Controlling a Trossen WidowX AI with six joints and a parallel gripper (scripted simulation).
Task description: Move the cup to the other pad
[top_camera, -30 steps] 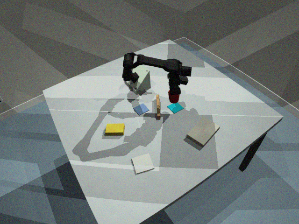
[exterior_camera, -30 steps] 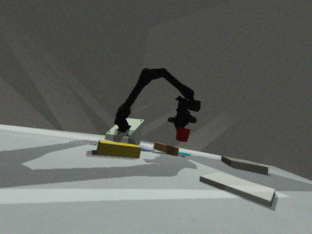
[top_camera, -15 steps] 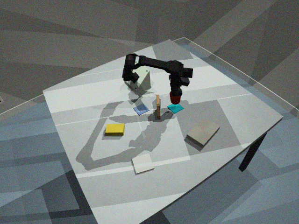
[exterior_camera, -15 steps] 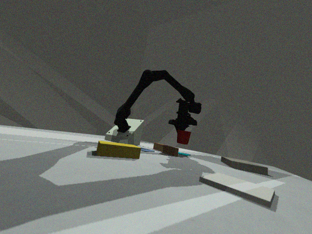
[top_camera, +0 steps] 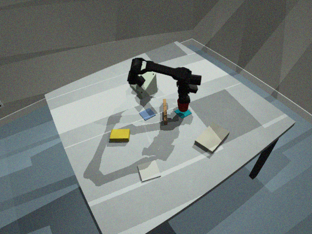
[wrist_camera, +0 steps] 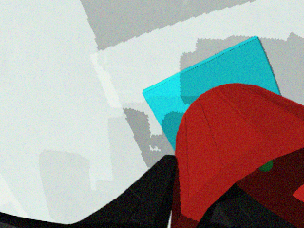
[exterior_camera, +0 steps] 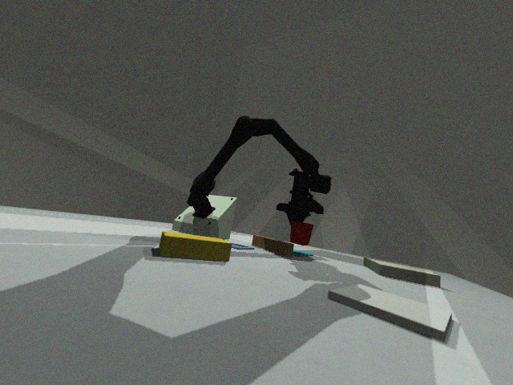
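Now: the green marble 40 mm ahead of my gripper tip, 30 mm to the right of it and 20 mm below it. The rest, counted from my gripper tip: wooden bar (30 mm behind, 120 mm to the right, 60 mm below); cyan pad (30 mm ahead, 10 mm to the right, 70 mm below); red cup (30 mm ahead, 20 mm to the right).
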